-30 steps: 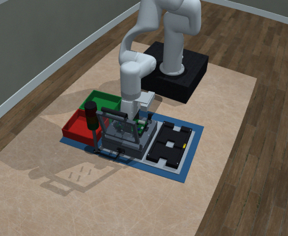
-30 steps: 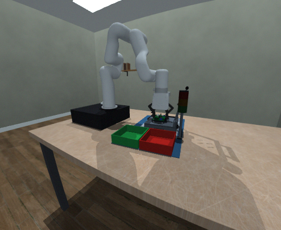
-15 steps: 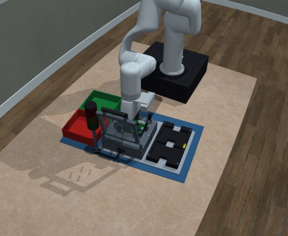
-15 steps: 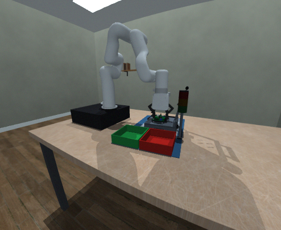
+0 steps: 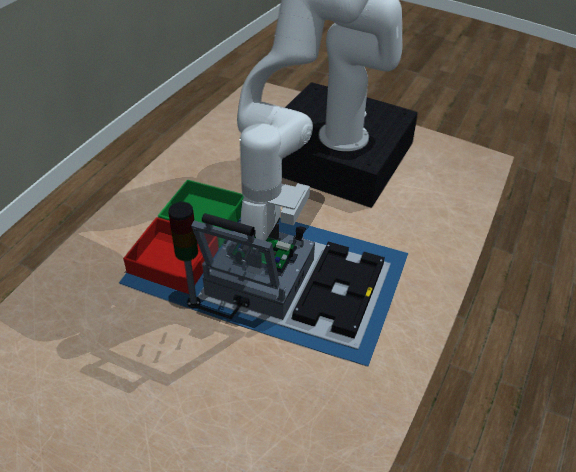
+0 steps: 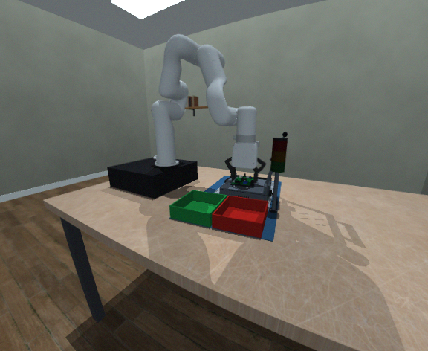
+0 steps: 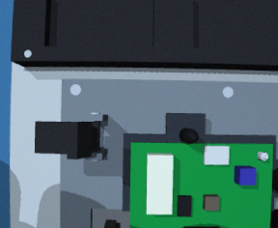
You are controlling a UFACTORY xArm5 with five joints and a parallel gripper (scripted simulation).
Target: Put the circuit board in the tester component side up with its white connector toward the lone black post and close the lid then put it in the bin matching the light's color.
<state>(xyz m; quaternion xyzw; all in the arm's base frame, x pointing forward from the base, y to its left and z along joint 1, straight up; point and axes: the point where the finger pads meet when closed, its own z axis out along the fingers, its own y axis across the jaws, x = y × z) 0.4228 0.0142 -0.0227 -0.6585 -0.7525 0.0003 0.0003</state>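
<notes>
Now: hand right at the green circuit board. Round my hand: lid 120 mm ahead, 20 mm to the left, 100 mm above; red bin 70 mm ahead, 190 mm to the right, 60 mm below; black latch 70 mm behind, 50 mm to the left, 10 mm above.
</notes>
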